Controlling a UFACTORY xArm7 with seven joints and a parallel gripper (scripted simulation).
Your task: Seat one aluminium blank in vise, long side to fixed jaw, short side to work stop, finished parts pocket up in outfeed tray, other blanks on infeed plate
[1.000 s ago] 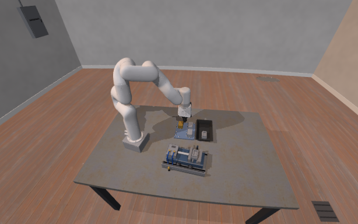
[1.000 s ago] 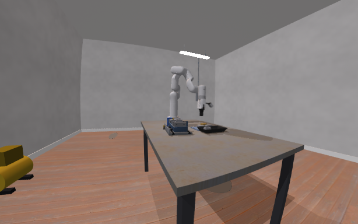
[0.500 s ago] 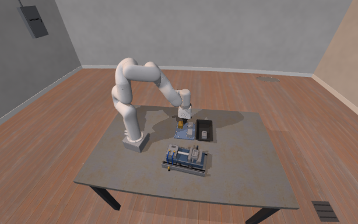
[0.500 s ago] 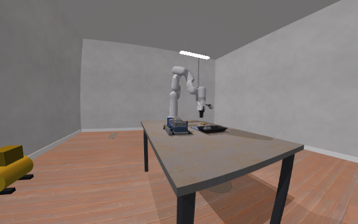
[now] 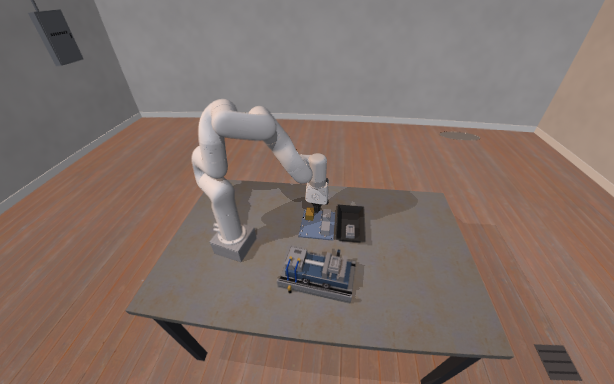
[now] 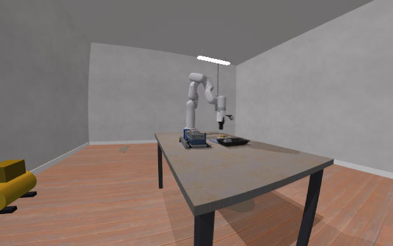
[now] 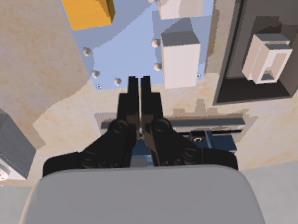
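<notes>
Right now my hand is 50 mm past the brass blank, 60 mm to the right of it and 100 mm above it. From my hand the other things lie so: white piston rod (40 mm ahead, 270 mm to the right, 50 mm below); then vise (60 mm ahead, 270 mm to the right, 90 mm below).
</notes>
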